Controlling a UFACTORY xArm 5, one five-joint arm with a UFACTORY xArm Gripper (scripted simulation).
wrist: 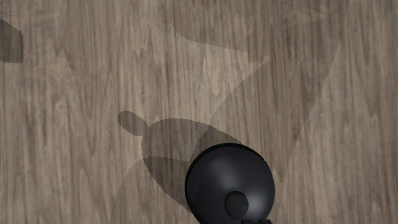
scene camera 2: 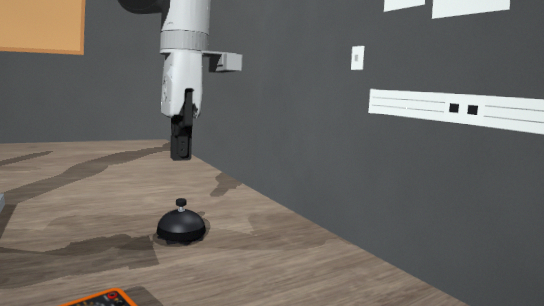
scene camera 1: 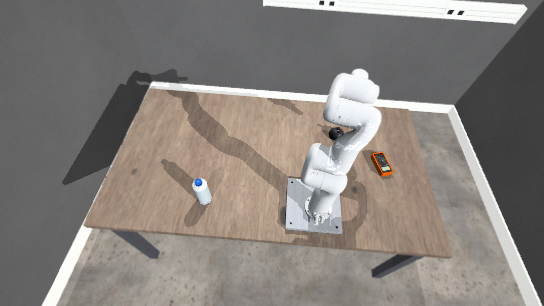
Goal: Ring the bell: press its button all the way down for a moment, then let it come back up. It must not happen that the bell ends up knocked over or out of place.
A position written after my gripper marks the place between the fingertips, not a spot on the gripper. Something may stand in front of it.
In view: my gripper (scene camera 2: 180,159) and a bell (scene camera 2: 178,226).
